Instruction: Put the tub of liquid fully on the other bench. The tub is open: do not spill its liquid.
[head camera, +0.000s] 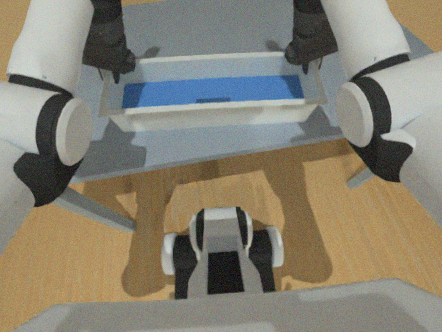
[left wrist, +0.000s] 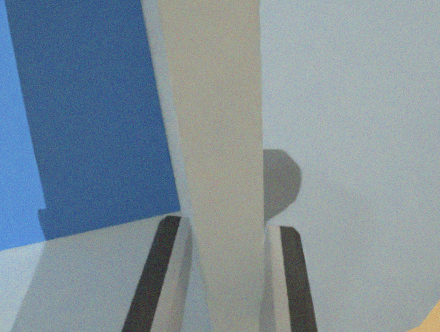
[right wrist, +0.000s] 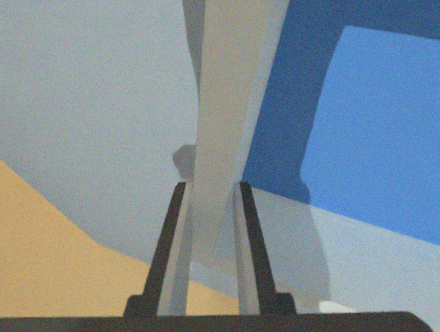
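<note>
I can see a tub (head camera: 161, 93) and a grey-blue bench (head camera: 111, 152). The left wrist view gives me the tub (left wrist: 120, 120) too, and in the right wrist view there's the tub (right wrist: 323, 115) again. As for my hands, there's my left gripper (head camera: 111, 79), and the left wrist view has that gripper (left wrist: 228, 242) as well. My right gripper (head camera: 310, 69) is there too, and you'd also find that gripper (right wrist: 213, 193) in the right wrist view.
</note>
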